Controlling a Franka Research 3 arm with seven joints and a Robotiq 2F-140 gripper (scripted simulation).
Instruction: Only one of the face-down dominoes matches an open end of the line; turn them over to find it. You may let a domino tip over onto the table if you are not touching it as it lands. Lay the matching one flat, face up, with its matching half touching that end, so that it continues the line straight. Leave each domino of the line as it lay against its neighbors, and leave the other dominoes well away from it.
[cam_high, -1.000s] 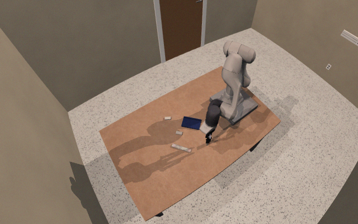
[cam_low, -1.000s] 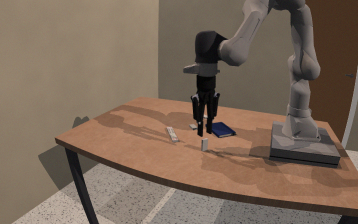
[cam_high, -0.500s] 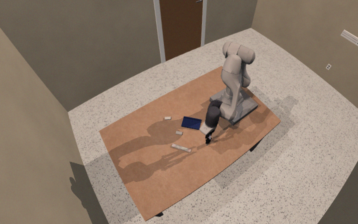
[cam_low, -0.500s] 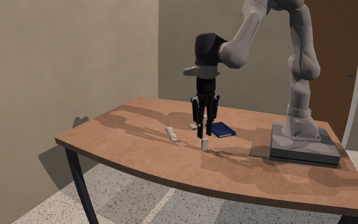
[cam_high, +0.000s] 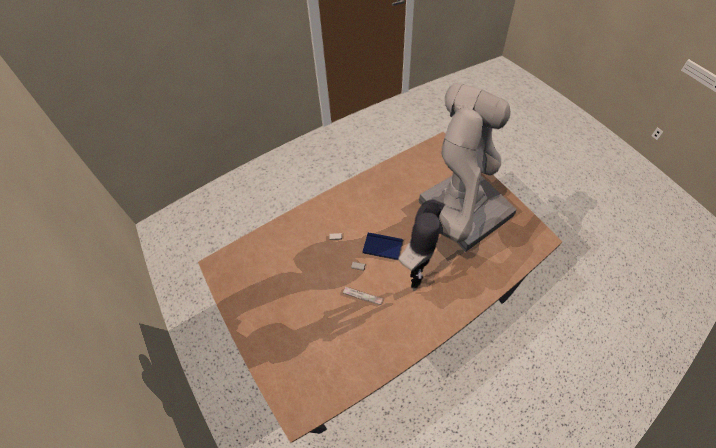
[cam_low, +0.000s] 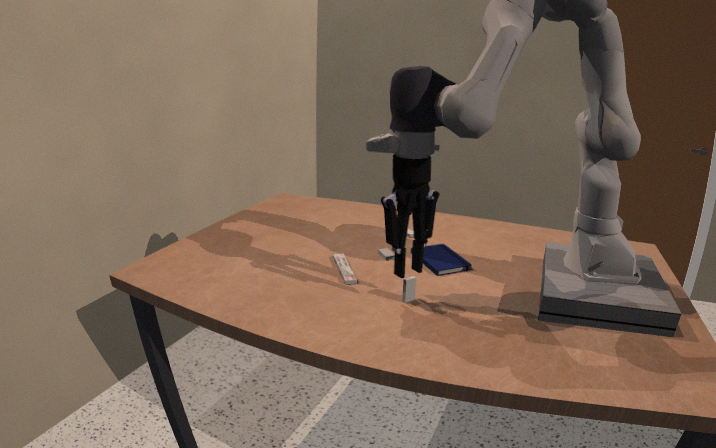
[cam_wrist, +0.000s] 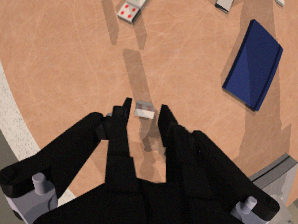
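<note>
The domino is 70 mm below my hand and 10 mm behind it. Round my hand: dark blue book 240 mm to the right, 90 mm below, 10 mm behind.
</note>
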